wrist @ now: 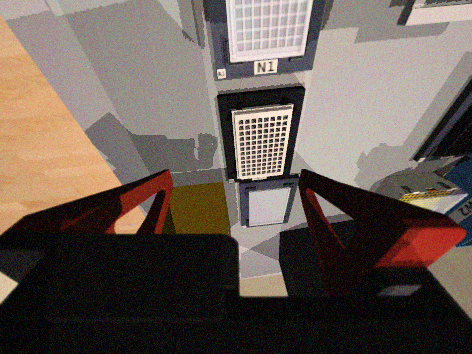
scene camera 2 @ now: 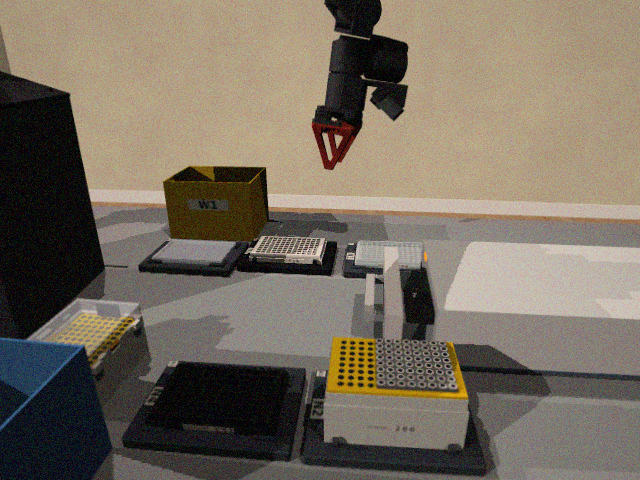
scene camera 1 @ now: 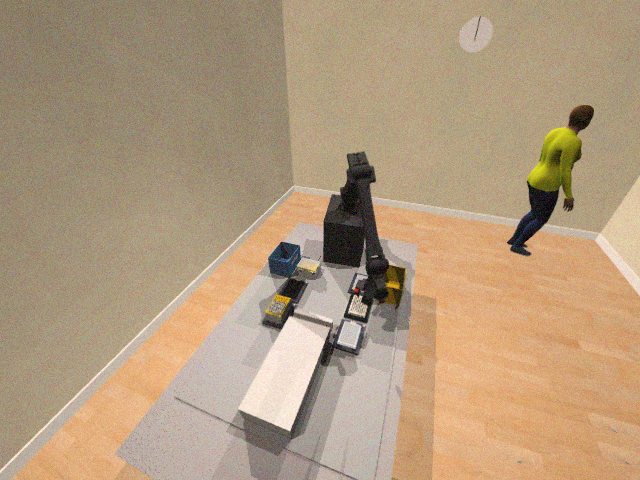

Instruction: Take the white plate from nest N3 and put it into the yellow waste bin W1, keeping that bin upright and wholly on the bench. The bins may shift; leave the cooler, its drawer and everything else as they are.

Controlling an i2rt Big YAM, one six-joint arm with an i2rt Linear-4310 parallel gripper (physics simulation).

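Pixels of known places: gripper, fingertip midpoint: (wrist: 235, 176) (scene camera 2: 333, 165); arm's base at its link origin: (scene camera 1: 349, 206).
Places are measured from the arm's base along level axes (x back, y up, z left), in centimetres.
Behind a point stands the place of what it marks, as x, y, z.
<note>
The white plate (scene camera 1: 357, 306) {-43.5, -32.1, 22.6} (scene camera 2: 287, 249) {-42.6, -31.8, 21.6} (wrist: 262, 145) {-43.2, -31.8, 23.2}, a grid of square holes, lies flat on the black nest N3 (scene camera 2: 331, 258) {-50.4, -33.2, 22.3} (wrist: 225, 125) {-45.9, -33.1, 28.9}, the middle one of a row of three nests. The yellow waste bin W1 (scene camera 1: 396, 283) {-16.1, -34.0, 37.2} (scene camera 2: 232, 222) {-29.1, -30.4, 28.9} (wrist: 200, 202) {-32.8, -29.6, 33.6} stands upright on the bench beside the row; in the wrist view the left finger and gripper body hide part of it. My gripper (scene camera 2: 333, 165) {-49.4, -18.2, 28.9} (wrist: 235, 176) {-49.4, -18.2, 28.9} is open and empty, with red fingers. It hangs high above the bench, above and apart from the plate. In scene camera 1 its fingertips are mostly hidden.
Nest N1 (wrist: 292, 66) {-53.7, -33.2, 20.6} with a clear plate and another nest with a pale plate (scene camera 2: 195, 251) {-26.3, -32.4, 18.4} (wrist: 268, 206) {-26.8, -32.4, 19.4} flank N3. The white cooler (scene camera 1: 289, 361) {-87.8, -25.9, 8.4} (scene camera 2: 542, 279) {-80.8, -26.0, 6.5} stands past N1. A yellow tip rack (scene camera 2: 395, 413) {-64.3, -29.1, -16.8}, a black plate (scene camera 2: 219, 395) {-46.5, -31.8, -15.3} and a blue bin (scene camera 1: 283, 260) {-25.9, -34.2, -33.7} stand opposite.
</note>
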